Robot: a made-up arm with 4 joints.
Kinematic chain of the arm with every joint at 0, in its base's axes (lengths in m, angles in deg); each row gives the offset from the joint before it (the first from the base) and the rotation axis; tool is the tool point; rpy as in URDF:
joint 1: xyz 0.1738 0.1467 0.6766 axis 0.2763 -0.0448 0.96
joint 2: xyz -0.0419 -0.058 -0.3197 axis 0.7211 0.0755 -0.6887
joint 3: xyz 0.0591 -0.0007 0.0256 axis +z
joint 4: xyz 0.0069 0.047 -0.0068 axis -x
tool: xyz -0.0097 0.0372 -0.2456 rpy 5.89 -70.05 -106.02
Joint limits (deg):
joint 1: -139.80..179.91
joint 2: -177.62..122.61
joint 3: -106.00..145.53
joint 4: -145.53..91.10
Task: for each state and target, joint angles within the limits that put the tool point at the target. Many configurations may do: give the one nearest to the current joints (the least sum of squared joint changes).
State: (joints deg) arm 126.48 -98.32 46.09 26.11
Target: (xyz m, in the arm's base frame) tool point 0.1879 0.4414 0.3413
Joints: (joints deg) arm 95.38 -105.43 28.24 32.25
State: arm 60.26 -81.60 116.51 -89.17
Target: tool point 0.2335 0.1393 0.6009
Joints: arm 71.54 -105.57 136.63 -87.96
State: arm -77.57 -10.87 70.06 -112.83
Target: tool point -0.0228 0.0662 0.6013
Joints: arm -26.14 -9.76 120.08 -133.94
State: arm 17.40 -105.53 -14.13 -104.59
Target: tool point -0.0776 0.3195 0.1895
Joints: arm 48.18 -92.73 -45.59 -105.87
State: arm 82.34 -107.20 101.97 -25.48
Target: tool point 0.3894 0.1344 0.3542
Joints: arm 70.93 -100.92 94.56 -38.35
